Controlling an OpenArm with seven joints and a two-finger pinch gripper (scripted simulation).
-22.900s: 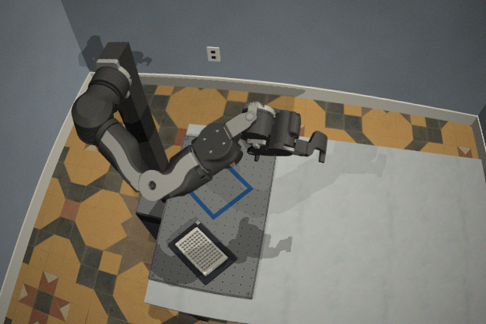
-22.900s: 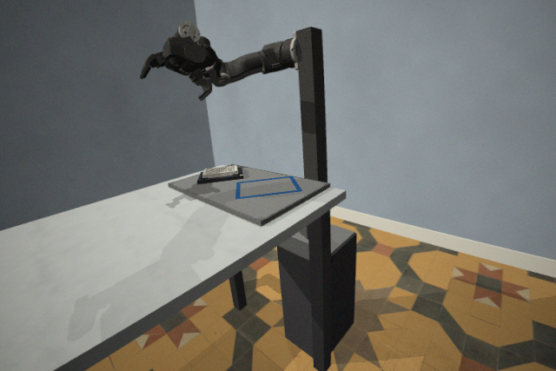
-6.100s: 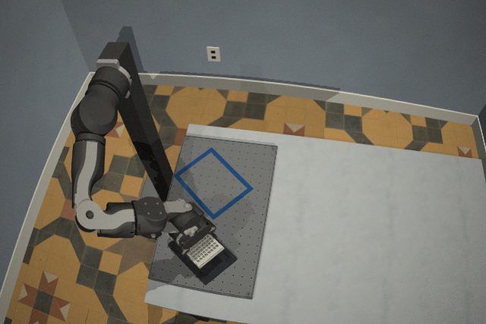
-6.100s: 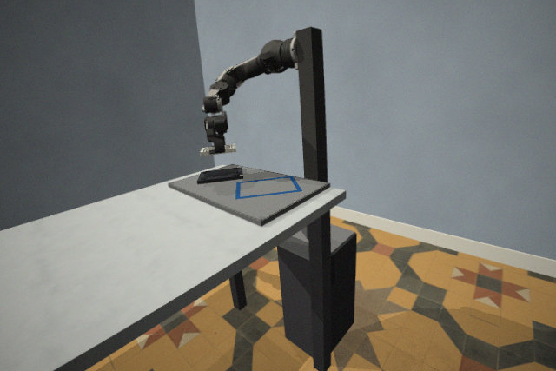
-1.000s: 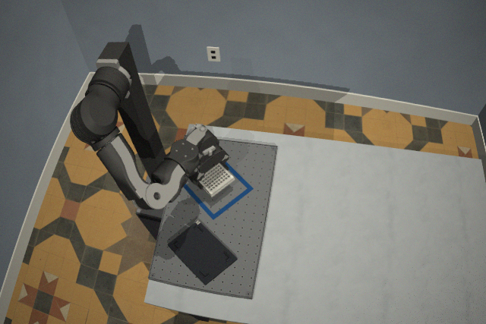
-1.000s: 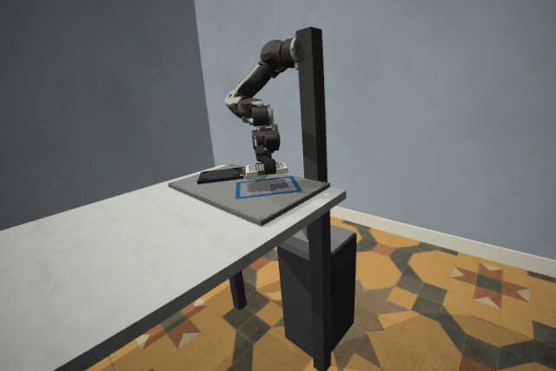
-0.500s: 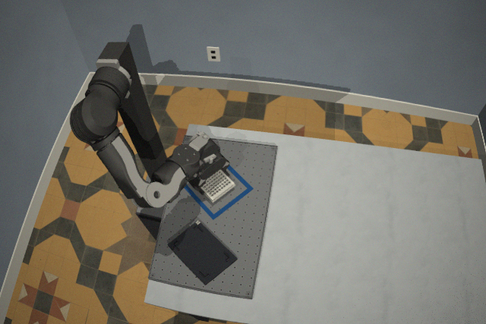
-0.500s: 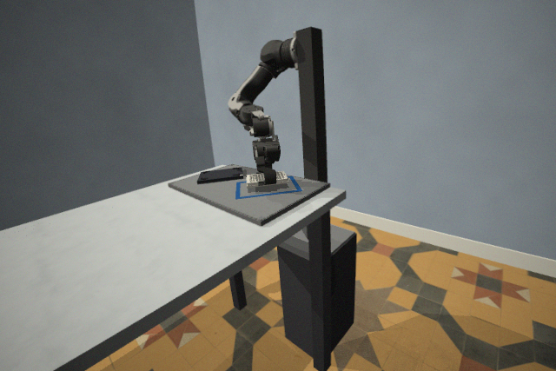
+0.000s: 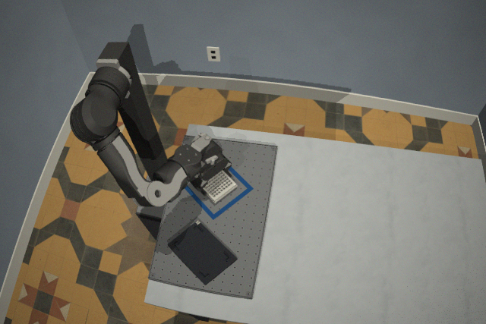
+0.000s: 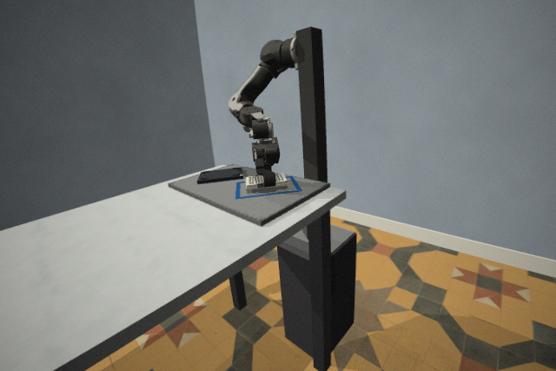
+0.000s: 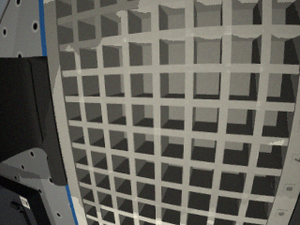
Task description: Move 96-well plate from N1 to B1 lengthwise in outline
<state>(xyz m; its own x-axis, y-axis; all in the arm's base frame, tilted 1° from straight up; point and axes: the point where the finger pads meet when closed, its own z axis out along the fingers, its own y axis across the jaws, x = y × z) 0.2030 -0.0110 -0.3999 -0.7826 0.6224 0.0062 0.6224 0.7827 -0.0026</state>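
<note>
The white 96-well plate is right at my hand. Round my hand: black plate nest (20 mm ahead, 230 mm to the right, 10 mm below).
</note>
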